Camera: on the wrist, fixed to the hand. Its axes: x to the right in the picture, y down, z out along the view.
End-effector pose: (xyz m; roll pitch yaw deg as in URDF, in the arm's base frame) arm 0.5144 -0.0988 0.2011 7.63 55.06 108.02
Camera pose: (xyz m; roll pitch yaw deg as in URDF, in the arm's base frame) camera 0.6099 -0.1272 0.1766 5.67 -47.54 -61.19
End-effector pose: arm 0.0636 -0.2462 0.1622 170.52 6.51 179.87
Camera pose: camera 0.0718 -0.3424 0.1969 -147.38 -10.94 -9.30
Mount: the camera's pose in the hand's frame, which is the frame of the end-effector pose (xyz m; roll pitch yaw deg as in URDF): -0.0123 -0.0893 -0.0489 22.17 5.93 -171.83
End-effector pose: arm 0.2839 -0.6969 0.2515 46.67 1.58 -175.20
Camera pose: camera 0.2967 -0.6700 0.1534 -24.85 8.42 6.07
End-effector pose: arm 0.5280 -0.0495 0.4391 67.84 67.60 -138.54
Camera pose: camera 0.6093 0.0068 0.4119 -42.04 -57.73 36.91
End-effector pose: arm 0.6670 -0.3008 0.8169 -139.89 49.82 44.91
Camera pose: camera 0.6868 -0.2291 0.8875 165.49 -59.54 -139.79
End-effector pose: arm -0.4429 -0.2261 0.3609 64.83 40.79 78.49
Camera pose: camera -0.4642 -0.2990 0.2920 -41.77 -30.87 -103.74
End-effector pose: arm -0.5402 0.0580 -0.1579 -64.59 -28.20 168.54
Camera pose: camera -0.4855 0.1311 -0.1111 90.52 23.07 -1.83
